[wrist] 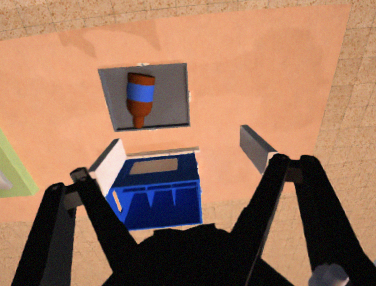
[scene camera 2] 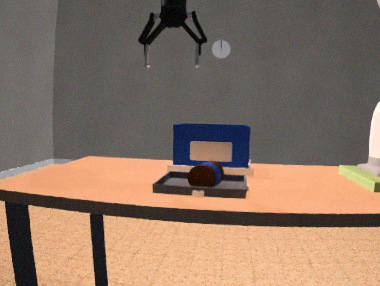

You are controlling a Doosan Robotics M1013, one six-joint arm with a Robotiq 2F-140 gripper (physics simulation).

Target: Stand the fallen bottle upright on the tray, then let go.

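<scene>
A brown bottle with a blue band lies on its side in a dark grey tray. In the scene view its round base faces the camera; in the wrist view its neck points down toward the blue box and ends at the tray's lower wall. My gripper is wide open and empty, its fingers pointing down, high above the table and the bottle.
A blue box with a beige panel stands right behind the tray on the table. A green slab with a white and grey thing on it lies at the table's right in the scene view.
</scene>
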